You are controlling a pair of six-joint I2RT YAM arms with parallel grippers.
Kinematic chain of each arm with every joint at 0, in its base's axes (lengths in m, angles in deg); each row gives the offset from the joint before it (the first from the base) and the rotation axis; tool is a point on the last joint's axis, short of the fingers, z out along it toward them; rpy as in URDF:
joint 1: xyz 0 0 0.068 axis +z
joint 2: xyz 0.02 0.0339 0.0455 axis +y
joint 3: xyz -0.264 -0.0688 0 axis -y
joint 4: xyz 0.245 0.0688 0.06 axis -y
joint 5: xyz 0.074 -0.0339 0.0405 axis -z
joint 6: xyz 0.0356 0 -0.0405 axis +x
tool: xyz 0 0 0 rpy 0 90 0
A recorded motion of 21 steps. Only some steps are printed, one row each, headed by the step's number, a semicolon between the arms.
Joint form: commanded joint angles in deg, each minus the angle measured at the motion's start. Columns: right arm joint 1, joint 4, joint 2, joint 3, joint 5, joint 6; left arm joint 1, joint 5, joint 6, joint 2, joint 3, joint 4.
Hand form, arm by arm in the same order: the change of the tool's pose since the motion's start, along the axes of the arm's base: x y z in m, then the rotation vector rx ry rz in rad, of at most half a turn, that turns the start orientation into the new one. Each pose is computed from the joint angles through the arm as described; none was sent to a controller.
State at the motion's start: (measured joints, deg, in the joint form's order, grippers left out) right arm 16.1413 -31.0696 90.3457 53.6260 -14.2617 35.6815; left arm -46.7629 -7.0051 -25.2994 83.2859 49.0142 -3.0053
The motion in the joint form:
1: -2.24 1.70 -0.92 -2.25 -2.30 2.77; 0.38 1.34 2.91 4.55 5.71 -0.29
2: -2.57 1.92 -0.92 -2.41 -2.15 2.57; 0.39 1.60 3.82 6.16 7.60 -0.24
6: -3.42 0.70 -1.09 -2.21 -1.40 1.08; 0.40 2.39 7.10 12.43 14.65 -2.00
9: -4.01 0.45 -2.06 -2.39 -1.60 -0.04; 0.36 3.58 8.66 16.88 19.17 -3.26
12: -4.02 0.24 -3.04 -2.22 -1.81 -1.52; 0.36 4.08 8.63 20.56 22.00 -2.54
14: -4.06 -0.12 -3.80 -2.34 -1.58 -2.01; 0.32 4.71 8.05 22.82 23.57 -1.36
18: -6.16 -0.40 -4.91 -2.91 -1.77 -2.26; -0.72 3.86 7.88 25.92 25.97 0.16
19: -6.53 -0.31 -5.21 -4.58 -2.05 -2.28; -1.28 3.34 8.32 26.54 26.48 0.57
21: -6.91 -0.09 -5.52 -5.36 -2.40 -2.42; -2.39 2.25 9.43 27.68 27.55 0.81
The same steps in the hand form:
1: -0.0029 -0.0112 -0.0048 0.0513 0.0204 -0.0669; 0.0172 -0.0163 0.0077 0.0112 -0.0257 -0.0423
2: -0.0026 -0.0129 -0.0054 0.0484 0.0173 -0.0705; 0.0228 -0.0223 0.0095 0.0151 -0.0359 -0.0552
6: -0.0029 -0.0178 -0.0046 0.0255 0.0192 -0.0674; 0.0424 -0.0435 0.0100 0.0566 -0.0471 -0.1007
9: -0.0043 -0.0210 -0.0011 0.0254 0.0040 -0.0588; 0.0549 -0.0580 0.0056 0.0778 -0.0377 -0.1352
12: -0.0052 -0.0211 0.0041 0.0249 -0.0200 -0.0343; 0.0651 -0.0692 -0.0017 0.0749 -0.0323 -0.1419
14: -0.0071 -0.0219 0.0067 0.0198 -0.0285 -0.0289; 0.0713 -0.0767 -0.0065 0.0579 -0.0292 -0.1449
18: -0.0085 -0.0325 0.0088 0.0218 -0.0342 -0.0604; 0.0753 -0.0914 -0.0125 0.0529 -0.0444 -0.1489
19: -0.0139 -0.0351 0.0022 0.0216 -0.0116 -0.0648; 0.0743 -0.0962 -0.0134 0.0578 -0.0561 -0.1559
21: -0.0162 -0.0371 0.0000 0.0255 -0.0070 -0.0671; 0.0718 -0.1051 -0.0153 0.0756 -0.0764 -0.1714

